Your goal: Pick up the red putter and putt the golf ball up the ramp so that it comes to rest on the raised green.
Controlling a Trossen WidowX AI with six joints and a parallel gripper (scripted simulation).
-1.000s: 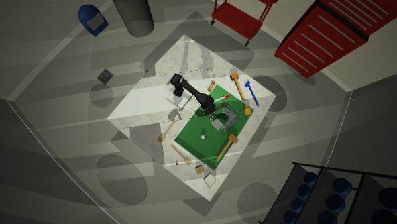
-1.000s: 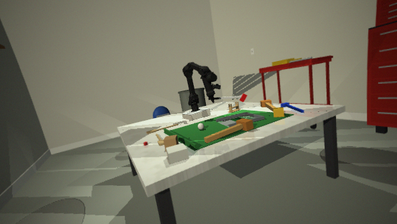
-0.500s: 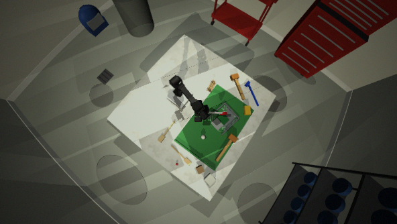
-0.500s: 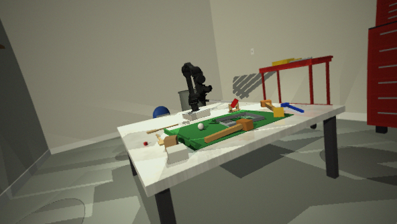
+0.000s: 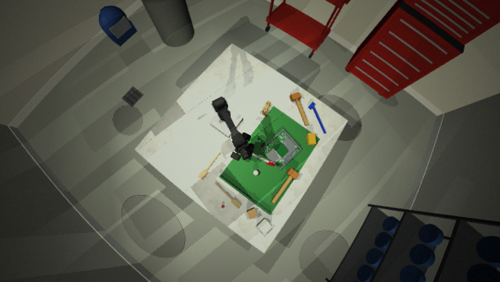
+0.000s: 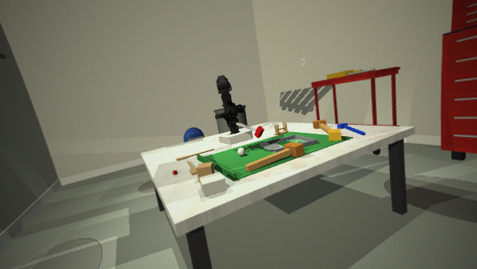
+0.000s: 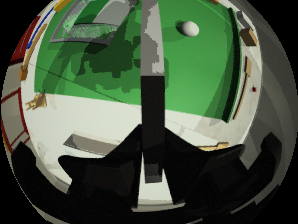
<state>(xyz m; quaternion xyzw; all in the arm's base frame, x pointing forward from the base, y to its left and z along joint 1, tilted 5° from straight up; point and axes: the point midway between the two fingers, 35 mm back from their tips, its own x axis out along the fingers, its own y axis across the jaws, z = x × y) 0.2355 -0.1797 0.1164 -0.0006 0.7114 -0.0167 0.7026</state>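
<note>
Now: the red putter 12 cm ahead of my gripper tip. Also, from my gripper tip: green mat (24 cm ahead, 14 cm below, 7 cm to the left); small red cube (43 cm to the right, 13 cm below, 5 cm ahead); white golf ball (17 cm ahead, 12 cm below, 10 cm to the right).
</note>
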